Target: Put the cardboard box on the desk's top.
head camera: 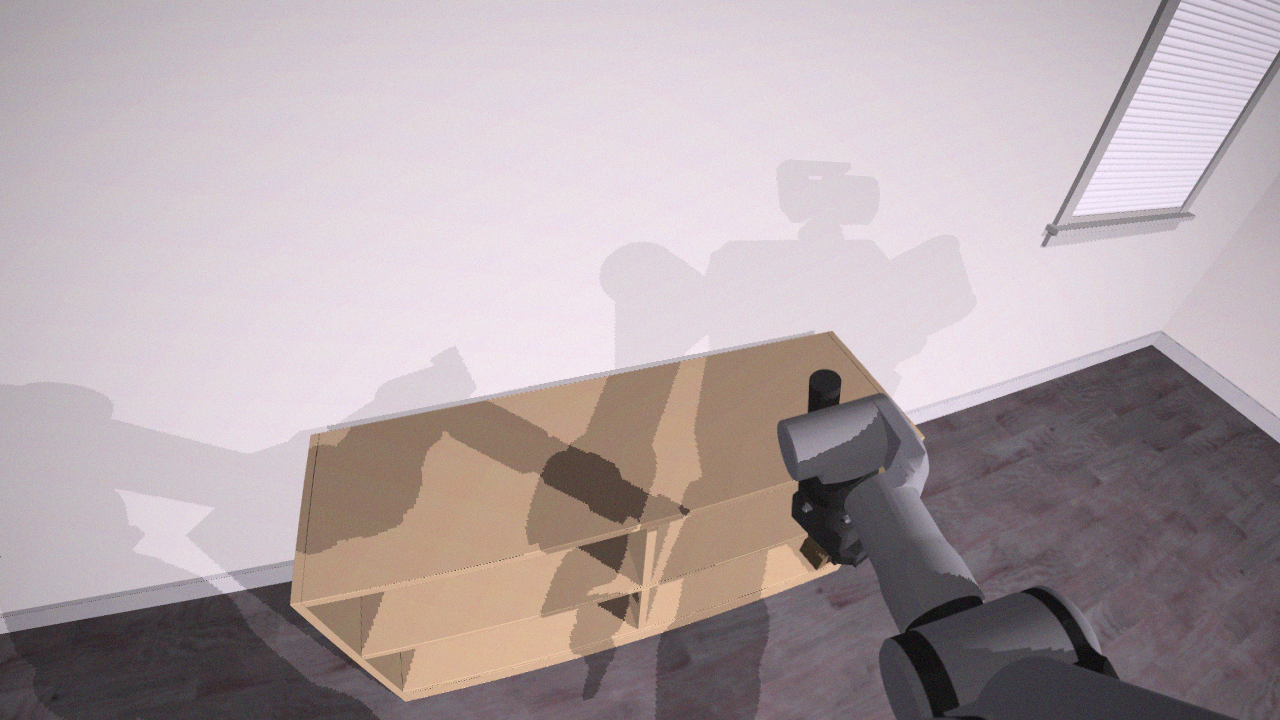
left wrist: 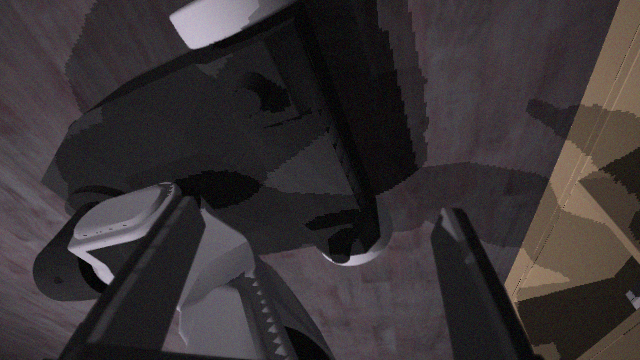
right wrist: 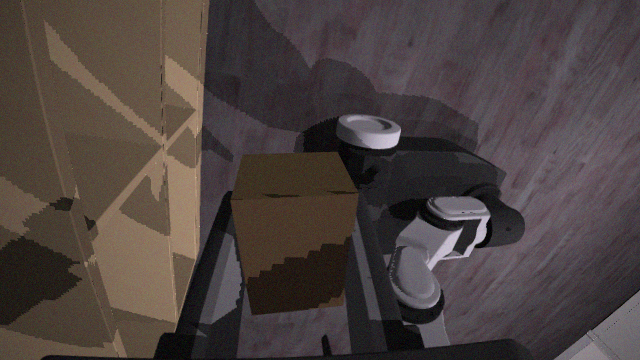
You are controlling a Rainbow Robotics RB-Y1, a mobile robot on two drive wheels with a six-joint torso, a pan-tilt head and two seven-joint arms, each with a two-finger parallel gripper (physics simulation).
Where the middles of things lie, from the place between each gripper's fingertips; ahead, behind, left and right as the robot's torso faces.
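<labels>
So you can picture it, the brown cardboard box (right wrist: pixel 294 213) is 10 mm to the left of my right hand, and it's 10 mm above that hand too.
My left gripper is 410 mm short of the box and 530 mm to the left of it, and it's 280 mm below it.
</labels>
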